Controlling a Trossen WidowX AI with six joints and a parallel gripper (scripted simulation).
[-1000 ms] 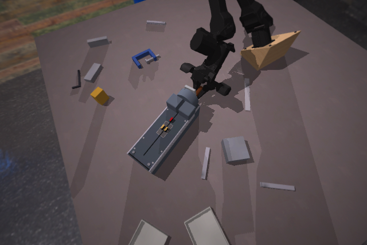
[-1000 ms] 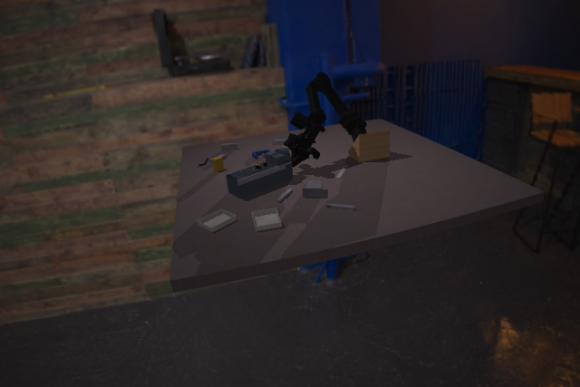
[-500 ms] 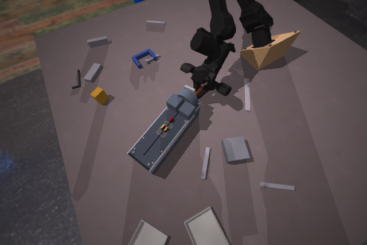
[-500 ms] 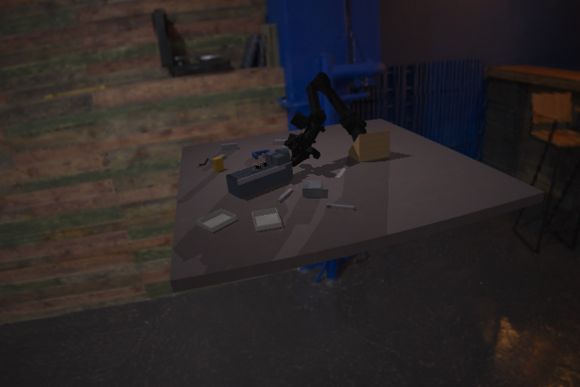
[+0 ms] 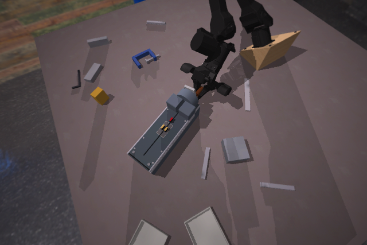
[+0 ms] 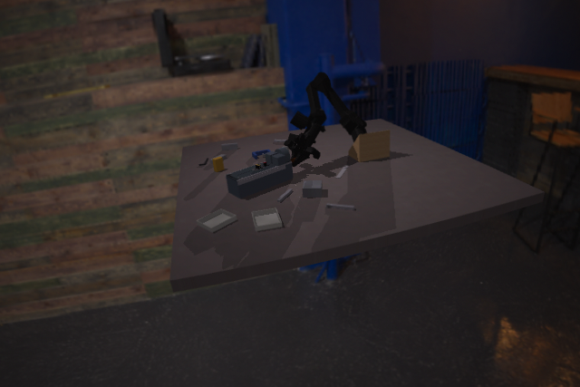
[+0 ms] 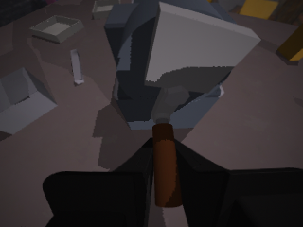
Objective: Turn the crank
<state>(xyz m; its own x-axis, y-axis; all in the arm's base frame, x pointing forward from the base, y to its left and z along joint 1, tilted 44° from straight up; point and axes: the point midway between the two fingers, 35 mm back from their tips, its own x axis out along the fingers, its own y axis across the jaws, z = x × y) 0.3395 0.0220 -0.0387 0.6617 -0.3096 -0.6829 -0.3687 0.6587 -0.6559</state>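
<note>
My gripper tip is 2 cm below the brown crank handle, 2 cm past it and 1 cm to the left of it. Also, from my gripper tip: grey block 22 cm to the left, 2 cm below, 1 cm behind; then blue clamp 31 cm to the right, 6 cm ahead, 3 cm below; then red pointer 12 cm ahead, 5 cm above, 4 cm to the left.
</note>
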